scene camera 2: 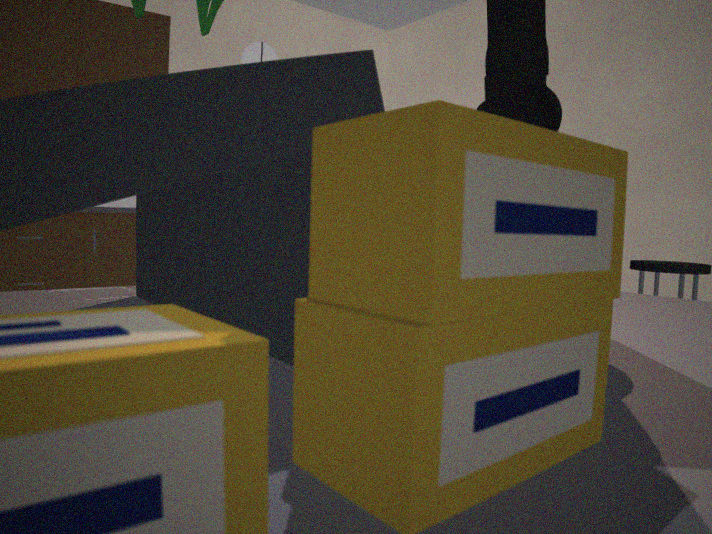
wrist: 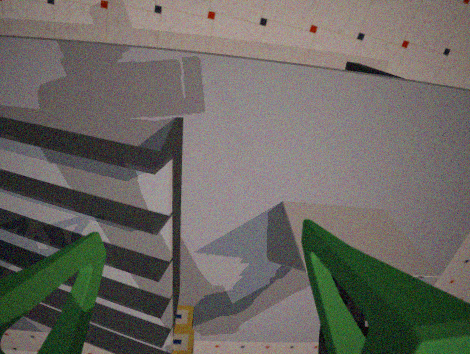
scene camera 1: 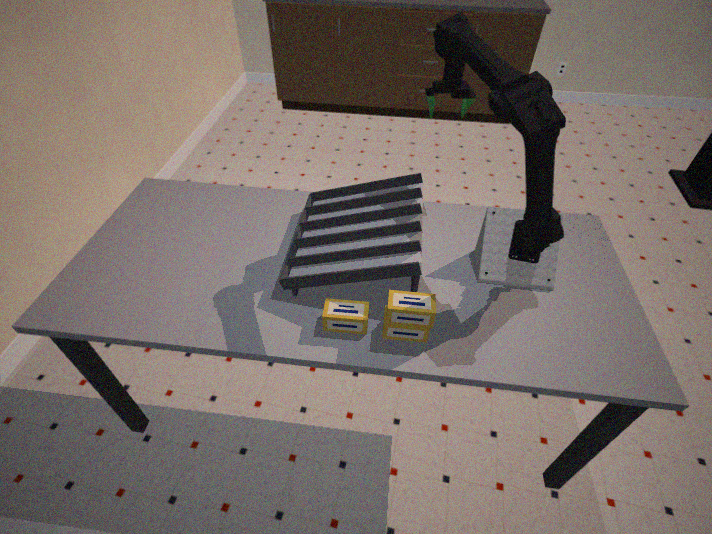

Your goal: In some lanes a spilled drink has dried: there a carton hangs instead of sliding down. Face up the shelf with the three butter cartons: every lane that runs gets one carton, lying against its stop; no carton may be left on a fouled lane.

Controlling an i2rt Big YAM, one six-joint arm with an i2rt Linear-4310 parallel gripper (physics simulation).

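Observation:
A dark sloped shelf has several parallel lanes between dark dividers, high at its right end and low at its left in scene camera 1. No carton lies in its lanes. Shadows cross them, and a darker mottled patch shows at left in the wrist view; I cannot tell whether it is dried drink. One butter carton lies alone before the shelf. To its right, another carton rests on the third carton. My gripper is open and empty, high above and behind the shelf.
The grey table carries everything. The arm's pale base plate stands right of the shelf, at the back. A brown cabinet stands on the floor behind the table. Yellow carton faces show near the shelf's edge at the bottom of the wrist view.

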